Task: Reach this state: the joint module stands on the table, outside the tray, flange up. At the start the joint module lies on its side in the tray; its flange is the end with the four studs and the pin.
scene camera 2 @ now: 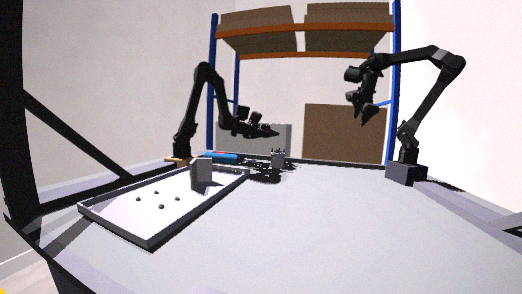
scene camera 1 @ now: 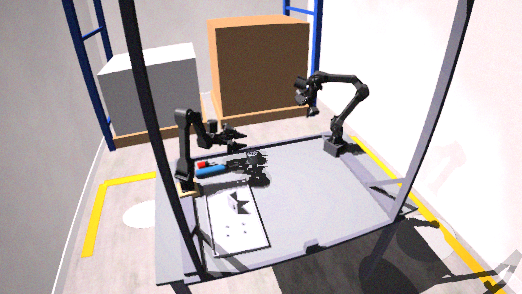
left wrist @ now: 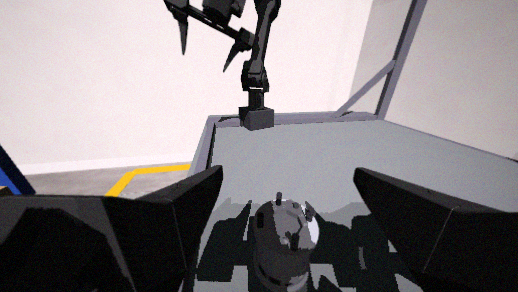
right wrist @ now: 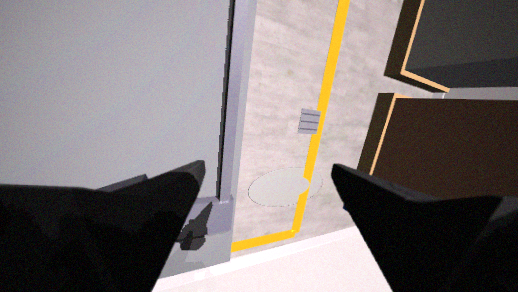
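Seen in the pictures: left gripper, fingertip midpoint: (scene camera 2: 274, 134) (scene camera 1: 247, 140) (left wrist: 286, 172); right gripper, fingertip midpoint: (scene camera 2: 358, 121) (scene camera 1: 302, 112) (left wrist: 204, 64) (right wrist: 269, 167); left arm's base, origin of the base link: (scene camera 2: 181, 156) (scene camera 1: 187, 187); right arm's base, origin of the base link: (scene camera 2: 407, 163) (scene camera 1: 336, 141) (left wrist: 255, 108).
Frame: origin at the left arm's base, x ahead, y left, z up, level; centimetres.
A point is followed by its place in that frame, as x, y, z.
Observation:
The grey cylindrical joint module (scene camera 1: 254, 159) {38.9, 6.7, -0.3} (scene camera 2: 278, 159) {38.9, 6.7, 0.4} (left wrist: 282, 260) {36.0, 10.9, 1.6} stands upright on the table (scene camera 1: 320, 200) {55.6, -32.7, -3.1} (scene camera 2: 325, 225) {49.0, -33.2, -3.2}, outside the tray (scene camera 1: 255, 235) {19.9, -37.9, -2.7} (scene camera 2: 150, 241) {22.4, -44.7, -2.2}, with its studded flange up. My left gripper (scene camera 1: 242, 140) {36.8, 10.9, 10.1} (scene camera 2: 276, 133) {36.8, 10.9, 10.1} (left wrist: 286, 172) {36.8, 10.9, 10.1} is open and empty. It is above the module and apart from it; in the left wrist view the module shows low between the spread fingers, its lower part cut off by the picture edge. My right gripper (scene camera 1: 307, 106) {73.1, 14.2, 17.5} (scene camera 2: 359, 120) {73.1, 14.2, 17.5} (left wrist: 204, 64) {73.1, 14.2, 17.5} (right wrist: 269, 167) {73.1, 14.2, 17.5} is open and empty, high near the table's far right.
A blue cylinder (scene camera 1: 211, 171) {14.6, 6.8, -0.1} (scene camera 2: 222, 158) {15.5, 6.5, -0.8} lies left of the module, with a red object (scene camera 1: 201, 164) {11.1, 14.7, -0.1} (scene camera 2: 219, 152) behind it. A grey angled bracket (scene camera 1: 234, 202) {17.0, -22.5, 3.8} (scene camera 2: 201, 171) {17.5, -17.1, 0.3} stands in the tray, near several small dark knobs. The left gripper's shadow falls around the module.

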